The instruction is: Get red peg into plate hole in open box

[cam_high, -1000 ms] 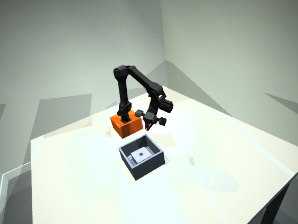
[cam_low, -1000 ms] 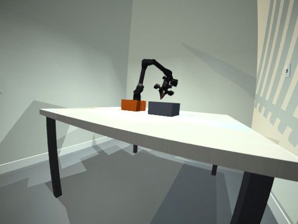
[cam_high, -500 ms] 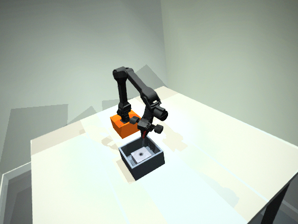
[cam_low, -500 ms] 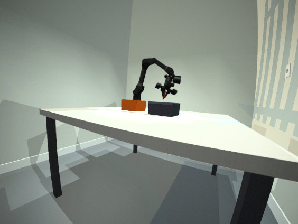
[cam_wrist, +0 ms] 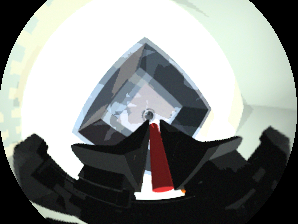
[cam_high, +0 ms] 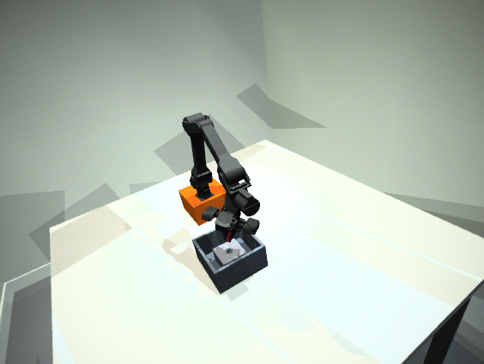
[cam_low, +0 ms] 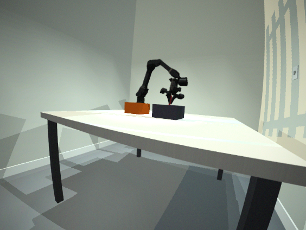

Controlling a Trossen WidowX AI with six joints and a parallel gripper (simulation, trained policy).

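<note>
Right now my gripper tip is 2 cm to the right of the red peg and 3 cm below it. The rest, counted from my gripper tip: plate 6 cm below; dark grey box 8 cm below.
</note>
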